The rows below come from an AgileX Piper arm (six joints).
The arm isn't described. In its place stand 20 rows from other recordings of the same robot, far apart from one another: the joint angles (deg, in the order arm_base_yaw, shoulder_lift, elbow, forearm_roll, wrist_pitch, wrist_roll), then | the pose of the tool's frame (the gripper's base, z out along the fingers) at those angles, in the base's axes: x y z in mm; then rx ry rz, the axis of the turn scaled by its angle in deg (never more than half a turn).
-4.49 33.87 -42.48 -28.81 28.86 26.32 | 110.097, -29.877, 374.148, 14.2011, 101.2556, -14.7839
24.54 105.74 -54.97 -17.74 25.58 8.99 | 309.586, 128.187, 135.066, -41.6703, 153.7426, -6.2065
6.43 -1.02 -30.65 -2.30 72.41 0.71 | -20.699, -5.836, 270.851, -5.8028, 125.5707, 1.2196
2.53 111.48 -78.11 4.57 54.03 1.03 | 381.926, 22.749, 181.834, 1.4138, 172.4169, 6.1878
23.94 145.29 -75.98 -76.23 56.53 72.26 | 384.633, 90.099, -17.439, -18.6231, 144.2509, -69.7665
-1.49 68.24 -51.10 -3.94 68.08 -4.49 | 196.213, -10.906, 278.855, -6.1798, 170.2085, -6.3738
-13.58 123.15 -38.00 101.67 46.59 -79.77 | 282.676, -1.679, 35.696, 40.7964, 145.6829, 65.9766
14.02 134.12 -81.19 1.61 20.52 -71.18 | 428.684, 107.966, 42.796, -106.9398, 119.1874, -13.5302
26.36 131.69 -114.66 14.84 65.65 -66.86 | 426.463, 235.025, 191.223, -113.8674, 116.8138, 12.9424
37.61 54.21 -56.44 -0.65 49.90 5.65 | 142.337, 108.657, 366.332, -37.2033, 129.0596, 20.9538
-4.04 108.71 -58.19 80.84 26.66 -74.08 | 372.788, 14.082, 151.991, 0.0460, 137.7160, 32.7662
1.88 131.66 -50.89 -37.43 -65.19 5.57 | 370.616, 62.396, 49.763, -35.4116, 98.1768, 23.5682
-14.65 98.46 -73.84 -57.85 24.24 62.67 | 373.958, -130.452, 286.550, 34.8622, 117.6851, -26.1429
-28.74 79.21 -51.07 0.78 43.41 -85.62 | 228.807, -124.505, 245.818, -77.7275, 144.8865, -28.1643
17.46 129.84 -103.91 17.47 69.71 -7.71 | 424.449, 160.364, 158.725, 29.0476, -173.7883, -25.1273
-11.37 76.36 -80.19 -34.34 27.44 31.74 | 289.897, -82.424, 444.920, 21.4272, 102.5703, -21.3766
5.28 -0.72 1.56 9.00 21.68 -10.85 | 51.673, 10.057, 171.178, -9.5355, 106.8800, 5.0330
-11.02 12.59 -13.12 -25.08 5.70 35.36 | 69.146, -17.369, 268.847, 18.5141, 87.7155, -2.3842
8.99 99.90 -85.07 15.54 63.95 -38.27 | 355.453, 78.410, 288.959, -57.8682, 149.2024, 14.5273
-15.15 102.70 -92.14 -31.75 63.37 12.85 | 360.767, -142.027, 314.771, 25.2559, 152.3168, -43.3382
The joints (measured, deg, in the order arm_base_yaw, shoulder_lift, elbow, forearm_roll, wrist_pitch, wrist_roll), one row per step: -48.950 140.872 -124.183 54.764 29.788 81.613; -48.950 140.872 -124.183 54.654 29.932 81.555; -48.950 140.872 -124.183 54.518 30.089 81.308; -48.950 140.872 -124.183 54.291 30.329 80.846; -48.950 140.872 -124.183 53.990 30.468 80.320; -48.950 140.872 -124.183 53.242 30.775 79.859; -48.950 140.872 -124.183 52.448 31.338 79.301; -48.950 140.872 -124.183 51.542 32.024 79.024; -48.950 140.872 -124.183 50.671 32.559 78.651; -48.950 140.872 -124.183 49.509 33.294 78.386; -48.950 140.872 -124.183 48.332 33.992 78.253; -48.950 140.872 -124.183 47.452 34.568 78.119; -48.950 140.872 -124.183 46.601 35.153 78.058; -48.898 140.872 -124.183 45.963 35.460 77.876; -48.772 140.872 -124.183 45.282 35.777 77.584; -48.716 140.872 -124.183 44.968 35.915 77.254
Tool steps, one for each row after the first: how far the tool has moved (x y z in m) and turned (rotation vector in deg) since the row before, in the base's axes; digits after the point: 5 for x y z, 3 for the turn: -0.00001 0.00019 -0.00016 -0.040 0.137 0.164; -0.00002 0.00020 -0.00018 -0.206 0.222 0.266; -0.00005 0.00030 -0.00029 -0.396 0.380 0.451; -0.00010 0.00014 -0.00028 -0.551 0.428 0.416; -0.00027 0.00028 -0.00067 -0.690 0.782 0.610; -0.00026 0.00063 -0.00087 -0.652 0.917 0.867; -0.00032 0.00078 -0.00103 -0.418 0.949 0.848; -0.00036 0.00055 -0.00091 -0.554 0.912 0.771; -0.00051 0.00075 -0.00124 -0.531 1.159 0.923; -0.00057 0.00068 -0.00123 -0.448 1.128 0.824; -0.00045 0.00057 -0.00096 -0.324 0.875 0.669; -0.00046 0.00058 -0.00095 -0.238 0.841 0.625; 0.00000 0.00060 -0.00063 -0.364 0.625 0.500; 0.00047 0.00110 -0.00066 -0.470 0.690 0.650; 0.00020 0.00048 -0.00030 -0.374 0.366 0.403
